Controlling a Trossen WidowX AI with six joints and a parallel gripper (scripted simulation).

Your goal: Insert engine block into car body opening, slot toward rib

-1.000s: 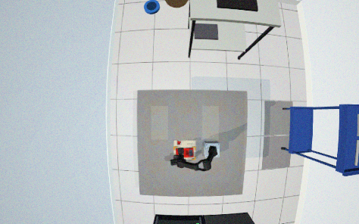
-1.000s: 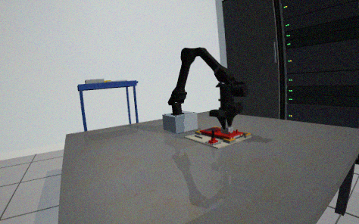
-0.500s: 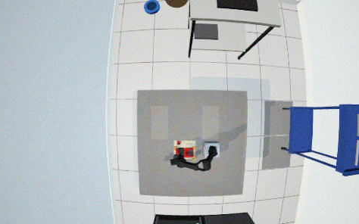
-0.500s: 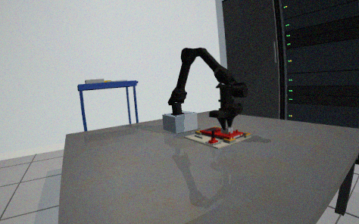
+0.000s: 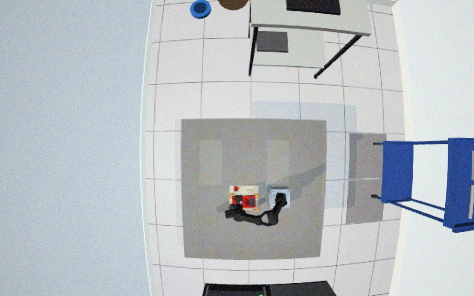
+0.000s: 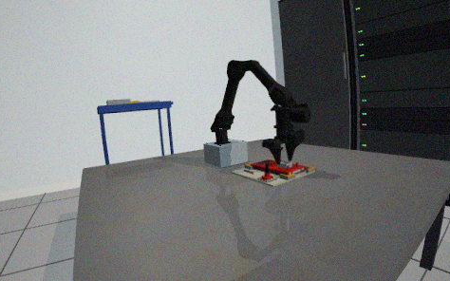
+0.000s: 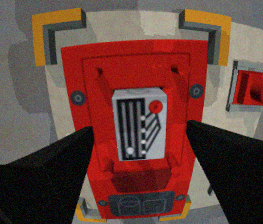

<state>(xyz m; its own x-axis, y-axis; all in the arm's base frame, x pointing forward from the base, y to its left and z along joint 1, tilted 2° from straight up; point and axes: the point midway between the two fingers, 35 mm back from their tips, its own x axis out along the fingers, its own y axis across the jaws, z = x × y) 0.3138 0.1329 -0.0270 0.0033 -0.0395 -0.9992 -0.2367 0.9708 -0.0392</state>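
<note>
The engine block lies 2 cm below my gripper tip.
</note>
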